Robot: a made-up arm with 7 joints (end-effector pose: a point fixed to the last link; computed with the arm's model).
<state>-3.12 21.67 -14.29 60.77 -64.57 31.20 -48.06</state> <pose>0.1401 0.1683 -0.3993 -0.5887 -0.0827 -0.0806 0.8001</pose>
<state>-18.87 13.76 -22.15 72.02 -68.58 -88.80 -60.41</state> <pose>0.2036 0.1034 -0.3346 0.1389 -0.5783 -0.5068 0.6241</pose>
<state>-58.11 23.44 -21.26 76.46 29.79 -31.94 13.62</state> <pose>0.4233 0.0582 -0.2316 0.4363 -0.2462 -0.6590 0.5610</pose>
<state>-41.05 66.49 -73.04 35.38 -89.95 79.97 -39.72</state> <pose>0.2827 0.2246 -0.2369 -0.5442 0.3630 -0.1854 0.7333</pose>
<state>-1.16 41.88 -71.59 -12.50 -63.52 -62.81 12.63</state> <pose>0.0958 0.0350 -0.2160 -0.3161 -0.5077 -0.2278 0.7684</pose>
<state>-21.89 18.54 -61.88 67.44 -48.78 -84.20 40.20</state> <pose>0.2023 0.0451 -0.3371 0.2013 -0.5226 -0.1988 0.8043</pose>
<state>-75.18 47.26 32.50 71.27 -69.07 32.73 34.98</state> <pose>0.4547 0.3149 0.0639 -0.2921 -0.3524 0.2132 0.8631</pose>
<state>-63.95 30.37 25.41 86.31 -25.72 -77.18 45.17</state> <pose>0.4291 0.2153 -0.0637 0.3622 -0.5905 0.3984 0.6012</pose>
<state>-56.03 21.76 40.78 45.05 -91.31 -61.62 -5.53</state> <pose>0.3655 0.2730 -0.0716 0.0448 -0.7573 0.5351 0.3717</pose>
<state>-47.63 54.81 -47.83 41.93 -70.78 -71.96 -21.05</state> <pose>0.3663 0.1712 -0.1078 0.2459 -0.6977 -0.4771 0.4744</pose>
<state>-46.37 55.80 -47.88 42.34 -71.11 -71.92 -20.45</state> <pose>0.3622 0.1791 -0.1119 0.2534 -0.6875 -0.4745 0.4877</pose>
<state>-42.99 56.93 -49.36 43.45 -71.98 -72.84 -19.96</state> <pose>0.3486 0.1919 -0.1306 0.2591 -0.6618 -0.4794 0.5148</pose>
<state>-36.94 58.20 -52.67 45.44 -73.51 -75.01 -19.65</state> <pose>0.3193 0.2105 -0.1652 0.2616 -0.6146 -0.4945 0.5562</pose>
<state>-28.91 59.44 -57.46 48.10 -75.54 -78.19 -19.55</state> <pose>0.2721 0.2322 -0.2059 0.2583 -0.5487 -0.5184 0.6029</pose>
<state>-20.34 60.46 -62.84 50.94 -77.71 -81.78 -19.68</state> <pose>0.2132 0.2524 -0.2397 0.2477 -0.4754 -0.5469 0.6431</pose>
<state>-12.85 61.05 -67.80 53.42 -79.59 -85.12 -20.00</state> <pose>0.1559 0.2667 -0.2600 0.2306 -0.4105 -0.5740 0.6700</pose>
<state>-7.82 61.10 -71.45 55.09 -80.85 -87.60 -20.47</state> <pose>0.1146 0.2735 -0.2692 0.2120 -0.3679 -0.5942 0.6831</pose>
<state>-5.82 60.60 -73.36 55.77 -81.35 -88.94 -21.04</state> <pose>0.0961 0.2732 -0.2735 0.1974 -0.3533 -0.6048 0.6859</pose>
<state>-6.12 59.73 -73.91 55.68 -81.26 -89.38 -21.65</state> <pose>0.0954 0.2683 -0.2768 0.1877 -0.3595 -0.6082 0.6823</pose>
